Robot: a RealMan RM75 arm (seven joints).
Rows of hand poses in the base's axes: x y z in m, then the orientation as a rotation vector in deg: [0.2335, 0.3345, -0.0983, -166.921, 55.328, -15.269]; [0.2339, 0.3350, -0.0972, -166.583, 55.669, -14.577]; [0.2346, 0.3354, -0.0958, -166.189, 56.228, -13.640]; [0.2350, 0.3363, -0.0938, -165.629, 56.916, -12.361]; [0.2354, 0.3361, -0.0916, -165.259, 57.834, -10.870]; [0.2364, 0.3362, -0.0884, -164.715, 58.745, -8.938]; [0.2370, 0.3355, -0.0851, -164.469, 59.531, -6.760]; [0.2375, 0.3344, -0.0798, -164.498, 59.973, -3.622]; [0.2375, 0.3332, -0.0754, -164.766, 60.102, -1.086]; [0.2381, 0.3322, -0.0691, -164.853, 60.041, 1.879]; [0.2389, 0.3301, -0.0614, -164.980, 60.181, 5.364]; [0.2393, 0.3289, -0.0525, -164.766, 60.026, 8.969]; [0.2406, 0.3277, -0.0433, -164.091, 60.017, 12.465]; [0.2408, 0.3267, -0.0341, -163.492, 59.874, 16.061]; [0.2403, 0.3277, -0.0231, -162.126, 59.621, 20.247]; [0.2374, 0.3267, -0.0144, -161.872, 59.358, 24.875]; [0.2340, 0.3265, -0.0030, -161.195, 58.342, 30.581]
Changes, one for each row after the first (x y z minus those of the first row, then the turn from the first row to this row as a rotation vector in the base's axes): [0.0004, 0.0005, 0.0011, 0.418, 0.330, -0.242]; [0.0011, 0.0009, 0.0025, 0.898, 0.813, -0.625]; [0.0015, 0.0018, 0.0045, 1.583, 1.462, -1.105]; [0.0019, 0.0016, 0.0067, 2.084, 2.336, -1.706]; [0.0029, 0.0017, 0.0099, 2.840, 3.424, -2.319]; [0.0035, 0.0010, 0.0132, 3.396, 4.756, -2.808]; [0.0040, -0.0001, 0.0185, 3.985, 6.733, -3.020]; [0.0040, -0.0013, 0.0229, 4.261, 8.390, -3.013]; [0.0046, -0.0023, 0.0292, 4.801, 10.248, -2.905]; [0.0054, -0.0044, 0.0369, 5.296, 12.477, -2.915]; [0.0058, -0.0056, 0.0458, 6.137, 14.677, -2.786]; [0.0071, -0.0068, 0.0550, 7.280, 16.726, -2.823]; [0.0073, -0.0078, 0.0642, 8.340, 18.878, -2.767]; [0.0068, -0.0068, 0.0752, 10.133, 21.256, -2.747]; [0.0039, -0.0078, 0.0839, 10.837, 24.230, -2.566]; [0.0005, -0.0080, 0.0953, 12.072, 27.811, -1.956]
